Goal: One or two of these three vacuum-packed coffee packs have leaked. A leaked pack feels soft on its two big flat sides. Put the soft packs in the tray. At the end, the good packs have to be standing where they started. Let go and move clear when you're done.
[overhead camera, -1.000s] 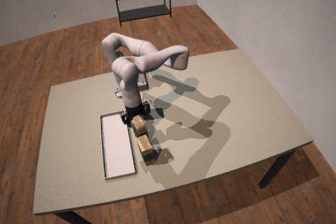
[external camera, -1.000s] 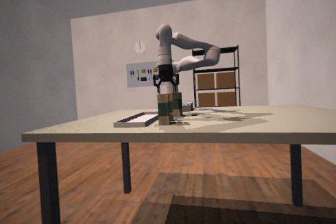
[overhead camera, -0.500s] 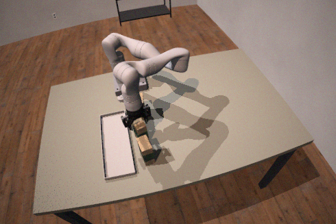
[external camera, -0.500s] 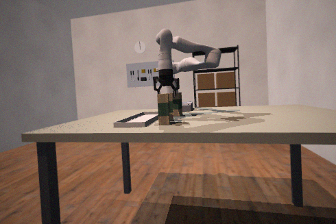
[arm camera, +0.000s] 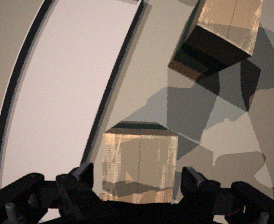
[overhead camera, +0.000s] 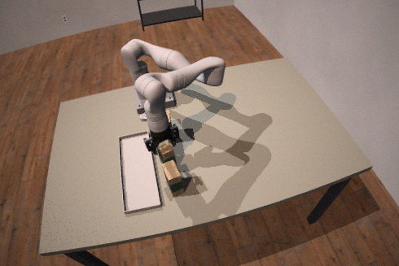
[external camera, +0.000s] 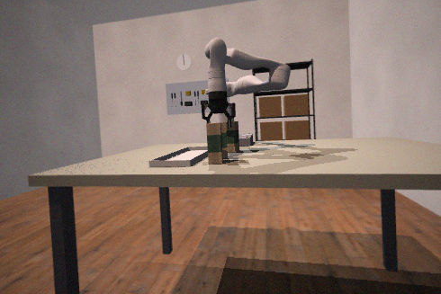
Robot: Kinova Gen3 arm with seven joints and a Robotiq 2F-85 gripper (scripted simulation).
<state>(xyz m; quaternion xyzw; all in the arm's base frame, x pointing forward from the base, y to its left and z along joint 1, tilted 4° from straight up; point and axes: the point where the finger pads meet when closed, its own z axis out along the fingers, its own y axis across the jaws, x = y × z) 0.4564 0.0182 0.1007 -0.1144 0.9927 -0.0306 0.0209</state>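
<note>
The white tray lies 140 mm to the right of my hand, 120 mm below it and 20 mm behind it.
</note>
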